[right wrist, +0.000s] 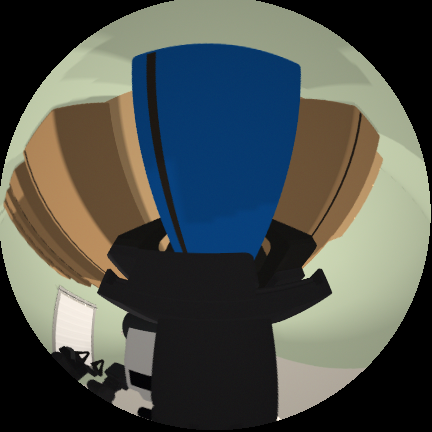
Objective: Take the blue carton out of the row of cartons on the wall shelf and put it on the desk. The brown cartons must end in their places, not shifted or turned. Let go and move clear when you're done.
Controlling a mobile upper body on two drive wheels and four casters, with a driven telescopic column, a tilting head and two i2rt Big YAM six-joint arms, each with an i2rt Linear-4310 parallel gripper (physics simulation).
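Places are measured from the left arm's base along level axes (x ahead, y left, z up), in centimetres.
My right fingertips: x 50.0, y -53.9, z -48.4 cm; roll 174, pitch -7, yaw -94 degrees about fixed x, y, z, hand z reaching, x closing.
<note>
Behind a point stands the place of what it marks.
The blue carton (220, 140) stands upright in the middle of the right wrist view, with a dark stripe down its left part. Brown cartons stand on both sides of it, one on the left (82, 160) {x 58.5, y -46.5, z -44.7 cm} and one on the right (320, 160) {x 56.5, y -61.6, z -45.2 cm}. My right gripper (214, 212) {x 50.0, y -53.9, z -48.4 cm} is shut on the lower, near part of the blue carton, with a black finger on each side. The gripper body hides the carton's near end. My left gripper (95, 355) shows small and dark at the lower left, away from the cartons, its fingers apart. The shelf board and the desk cannot be made out.
More brown cartons (35, 225) {x 56.1, y -33.0, z -43.2 cm} continue the row at the far left. The brown carton on the right is close beside the right finger. A pale green wall (385, 280) is around and behind the row. A white window or blind (74, 322) {x -84.8, y 167.1, z 1.0 cm} and a grey robot part (140, 355) {x 8.8, y -21.8, z -23.6 cm} show at the lower left.
</note>
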